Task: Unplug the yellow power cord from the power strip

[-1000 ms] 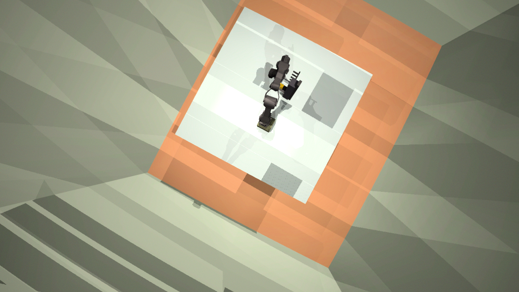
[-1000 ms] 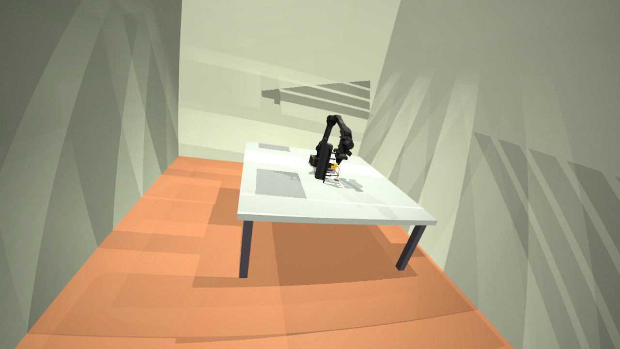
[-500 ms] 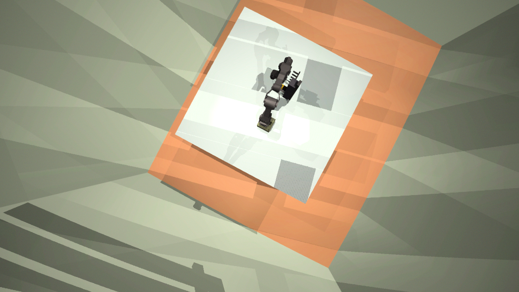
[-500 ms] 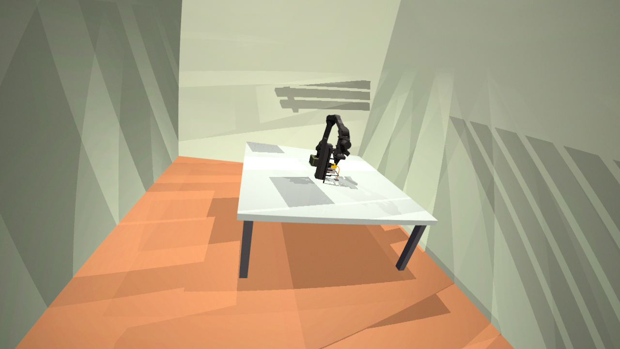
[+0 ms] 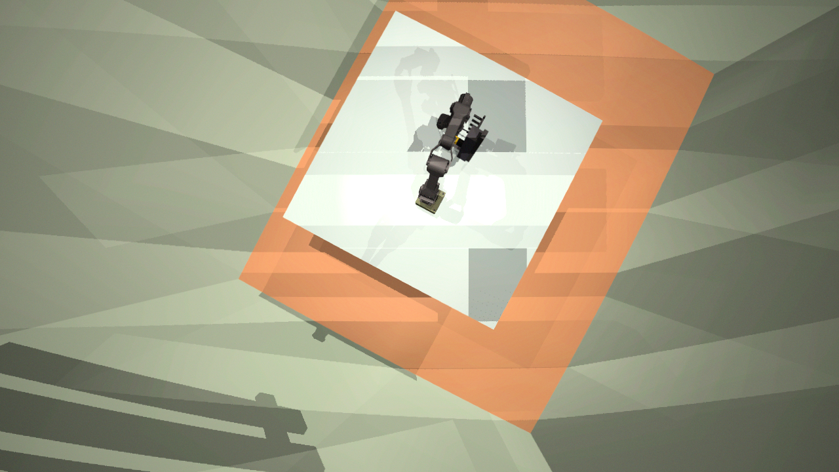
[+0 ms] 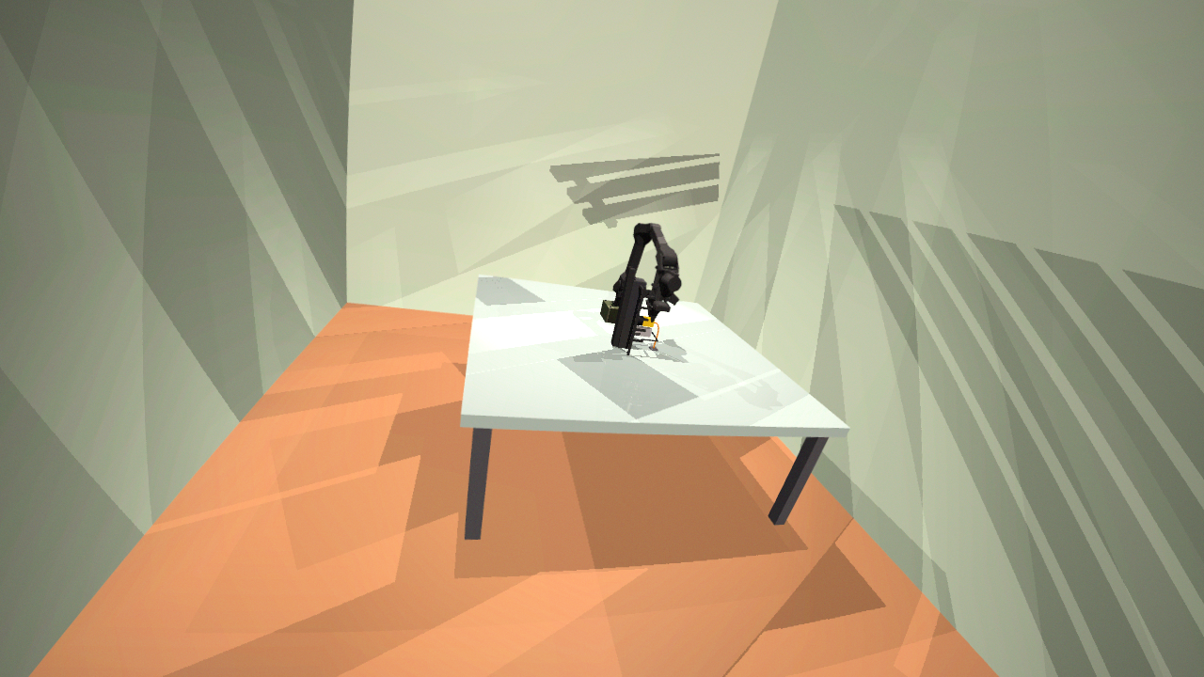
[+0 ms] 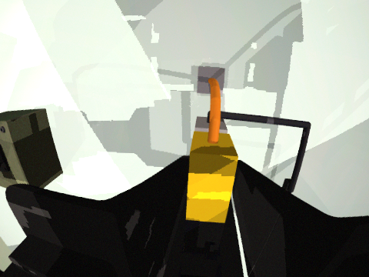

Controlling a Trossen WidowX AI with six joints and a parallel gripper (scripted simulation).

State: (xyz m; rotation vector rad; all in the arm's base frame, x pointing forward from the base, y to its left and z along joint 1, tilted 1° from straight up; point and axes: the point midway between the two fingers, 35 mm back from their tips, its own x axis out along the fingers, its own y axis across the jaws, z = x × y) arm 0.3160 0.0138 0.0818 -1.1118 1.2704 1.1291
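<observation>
Now: the yellow plug 3 cm to the right of my gripper tip. The rest, counted from my gripper tip: power strip (1 cm behind, 10 cm to the right, 2 cm above).
</observation>
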